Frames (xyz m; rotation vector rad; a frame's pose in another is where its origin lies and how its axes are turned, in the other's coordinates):
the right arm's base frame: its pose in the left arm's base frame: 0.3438 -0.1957 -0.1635 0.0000 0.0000 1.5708
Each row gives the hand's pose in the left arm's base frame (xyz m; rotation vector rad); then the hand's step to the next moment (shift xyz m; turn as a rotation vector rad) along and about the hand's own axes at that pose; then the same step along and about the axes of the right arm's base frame.
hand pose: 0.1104 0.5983 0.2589 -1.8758 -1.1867 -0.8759
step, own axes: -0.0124 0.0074 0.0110 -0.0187 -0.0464 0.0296
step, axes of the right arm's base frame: 0.0019 -0.0044 -0.0175 0.0313 0.0447 -0.0200
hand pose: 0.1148 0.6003 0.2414 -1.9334 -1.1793 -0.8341
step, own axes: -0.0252 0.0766 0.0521 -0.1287 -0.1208 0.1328
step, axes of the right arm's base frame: 0.0065 -0.0688 -0.0666 0.0914 0.1375 -0.1467
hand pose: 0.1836 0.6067 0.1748 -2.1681 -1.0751 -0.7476
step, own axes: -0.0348 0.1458 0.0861 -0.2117 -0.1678 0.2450
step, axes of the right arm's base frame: -0.0272 -0.1219 -0.1195 0.1541 0.1948 -0.2670
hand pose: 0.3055 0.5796 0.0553 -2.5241 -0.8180 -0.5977
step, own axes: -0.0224 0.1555 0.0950 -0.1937 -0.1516 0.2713
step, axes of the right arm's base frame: -0.0768 -0.1059 -0.1288 0.1635 0.1645 -0.2834
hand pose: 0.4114 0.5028 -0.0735 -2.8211 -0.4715 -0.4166
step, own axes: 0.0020 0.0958 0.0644 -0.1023 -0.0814 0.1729
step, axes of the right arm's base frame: -0.0686 -0.0505 -0.0779 0.0961 0.0803 -0.1769
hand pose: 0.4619 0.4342 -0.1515 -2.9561 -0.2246 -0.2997
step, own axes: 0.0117 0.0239 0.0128 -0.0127 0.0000 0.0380
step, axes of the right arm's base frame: -0.0195 -0.0177 -0.0134 0.0050 0.0052 -0.0394
